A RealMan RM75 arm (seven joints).
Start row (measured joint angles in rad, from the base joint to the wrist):
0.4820 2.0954 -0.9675 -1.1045 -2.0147 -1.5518 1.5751
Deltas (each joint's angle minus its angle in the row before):
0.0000 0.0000 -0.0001 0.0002 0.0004 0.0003 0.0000
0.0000 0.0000 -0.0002 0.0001 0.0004 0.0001 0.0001
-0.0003 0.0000 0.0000 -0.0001 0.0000 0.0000 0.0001
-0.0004 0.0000 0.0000 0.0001 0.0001 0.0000 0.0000
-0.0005 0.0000 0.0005 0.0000 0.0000 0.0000 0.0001
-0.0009 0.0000 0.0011 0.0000 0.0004 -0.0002 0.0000
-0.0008 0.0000 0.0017 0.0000 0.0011 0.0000 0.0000
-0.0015 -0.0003 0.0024 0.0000 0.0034 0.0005 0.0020
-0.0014 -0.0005 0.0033 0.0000 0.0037 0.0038 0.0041
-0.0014 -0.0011 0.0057 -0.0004 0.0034 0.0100 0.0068
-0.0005 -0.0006 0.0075 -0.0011 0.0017 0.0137 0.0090
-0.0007 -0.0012 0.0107 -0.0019 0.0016 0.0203 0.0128
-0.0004 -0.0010 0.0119 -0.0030 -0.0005 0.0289 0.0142
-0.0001 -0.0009 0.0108 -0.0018 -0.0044 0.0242 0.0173
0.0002 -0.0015 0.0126 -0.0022 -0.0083 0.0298 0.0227
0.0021 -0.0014 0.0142 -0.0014 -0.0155 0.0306 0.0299
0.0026 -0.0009 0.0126 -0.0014 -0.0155 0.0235 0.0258
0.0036 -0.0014 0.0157 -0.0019 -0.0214 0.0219 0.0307
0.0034 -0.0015 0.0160 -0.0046 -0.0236 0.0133 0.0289
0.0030 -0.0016 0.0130 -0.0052 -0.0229 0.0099 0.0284
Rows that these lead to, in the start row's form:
0.4820 2.0954 -0.9676 -1.1043 -2.0143 -1.5515 1.5751
0.4820 2.0954 -0.9678 -1.1042 -2.0139 -1.5514 1.5752
0.4817 2.0954 -0.9678 -1.1043 -2.0139 -1.5514 1.5753
0.4813 2.0954 -0.9678 -1.1042 -2.0138 -1.5514 1.5753
0.4808 2.0954 -0.9673 -1.1042 -2.0138 -1.5514 1.5754
0.4799 2.0954 -0.9662 -1.1042 -2.0134 -1.5516 1.5754
0.4791 2.0954 -0.9645 -1.1042 -2.0123 -1.5516 1.5754
0.4776 2.0951 -0.9621 -1.1042 -2.0089 -1.5511 1.5774
0.4762 2.0946 -0.9588 -1.1042 -2.0052 -1.5473 1.5815
0.4748 2.0935 -0.9531 -1.1046 -2.0018 -1.5373 1.5883
0.4743 2.0929 -0.9456 -1.1057 -2.0001 -1.5236 1.5973
0.4736 2.0917 -0.9349 -1.1076 -1.9985 -1.5033 1.6101
0.4732 2.0907 -0.9230 -1.1106 -1.9990 -1.4744 1.6243
0.4731 2.0898 -0.9122 -1.1124 -2.0034 -1.4502 1.6416
0.4733 2.0883 -0.8996 -1.1146 -2.0117 -1.4204 1.6643
0.4754 2.0869 -0.8854 -1.1160 -2.0272 -1.3898 1.6942
0.4780 2.0860 -0.8728 -1.1174 -2.0427 -1.3663 1.7200
0.4816 2.0846 -0.8571 -1.1193 -2.0641 -1.3444 1.7507
0.4850 2.0831 -0.8411 -1.1239 -2.0877 -1.3311 1.7796
0.4880 2.0815 -0.8281 -1.1291 -2.1106 -1.3212 1.8080

